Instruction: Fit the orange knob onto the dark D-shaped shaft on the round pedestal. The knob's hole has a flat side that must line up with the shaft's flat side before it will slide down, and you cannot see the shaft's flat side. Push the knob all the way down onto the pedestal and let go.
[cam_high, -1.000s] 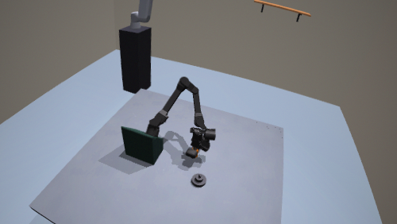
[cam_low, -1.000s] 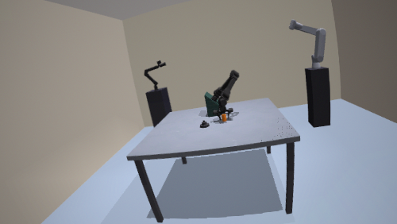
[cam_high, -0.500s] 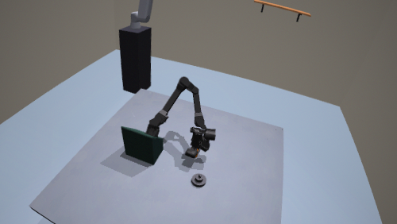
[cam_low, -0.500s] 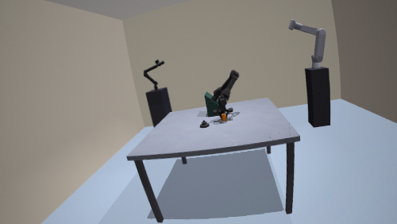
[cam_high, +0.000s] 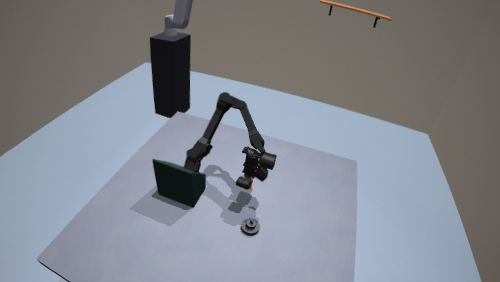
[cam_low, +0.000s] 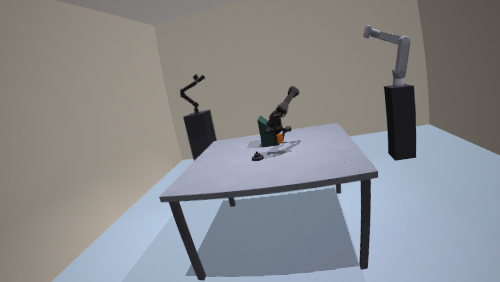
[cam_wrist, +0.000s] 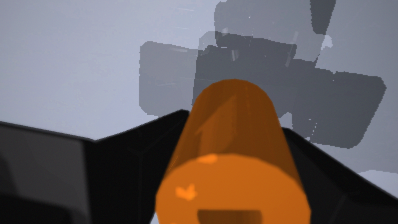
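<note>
Right now the pedestal is 17 cm to the right of my gripper tip, 9 cm ahead of it and 6 cm below it. The rest, counted from my gripper tip: orange knob (2 cm above).
</note>
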